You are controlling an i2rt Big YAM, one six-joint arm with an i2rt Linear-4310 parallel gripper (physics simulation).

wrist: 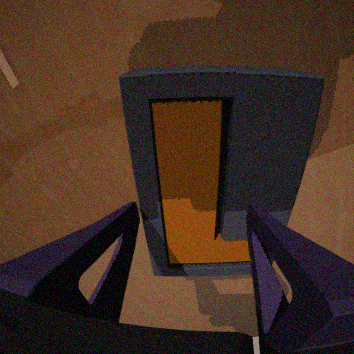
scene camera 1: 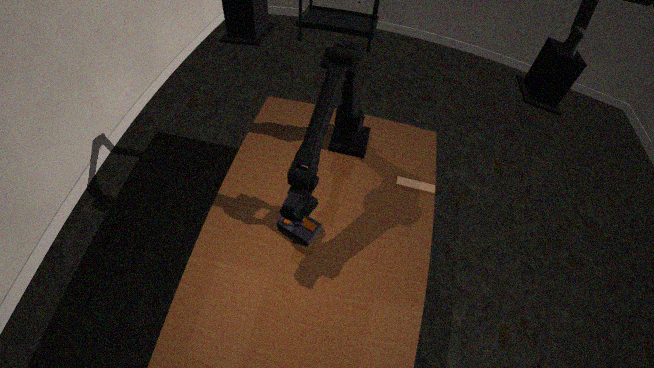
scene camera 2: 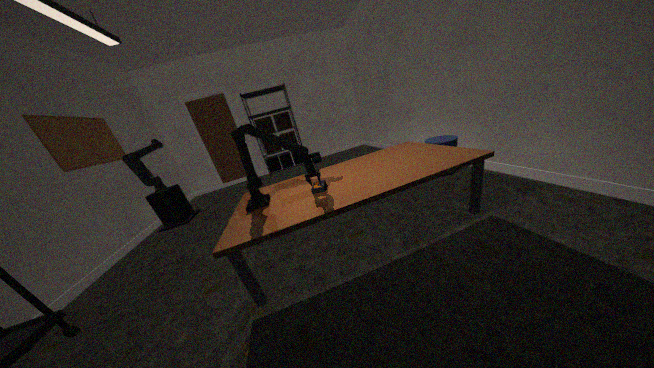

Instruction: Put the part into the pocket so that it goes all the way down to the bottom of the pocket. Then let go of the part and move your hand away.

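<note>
The orange part lies flat inside the pocket of the grey-blue block. In the wrist view it fills the long pocket and a short leg running right near the lower edge. Its top face looks slightly below the block's rim; the pocket's bottom is hidden under it. My gripper is open, with its purple fingertips apart over the block's lower half and nothing between them. The right finger hides the end of the short leg.
The block stands on the wooden table, with arm shadows across it. A pale strip lies near the table's side edge. Beyond the table stand a dark shelf rack, a pedestal carrying another arm, and a blue round object.
</note>
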